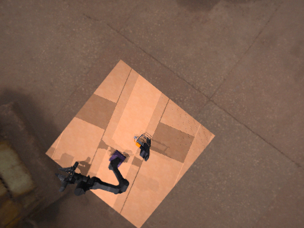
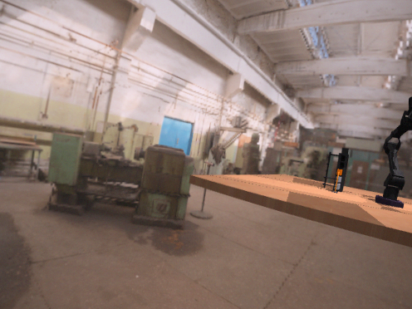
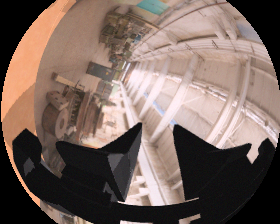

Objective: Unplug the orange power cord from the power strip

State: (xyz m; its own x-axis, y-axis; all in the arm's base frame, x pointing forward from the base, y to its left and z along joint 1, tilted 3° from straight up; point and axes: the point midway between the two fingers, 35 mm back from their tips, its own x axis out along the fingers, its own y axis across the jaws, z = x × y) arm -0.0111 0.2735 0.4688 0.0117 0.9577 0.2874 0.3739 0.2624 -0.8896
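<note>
My gripper tip is 320 mm short of the orange plug, 420 mm to the left of it and 380 mm above it.
</note>
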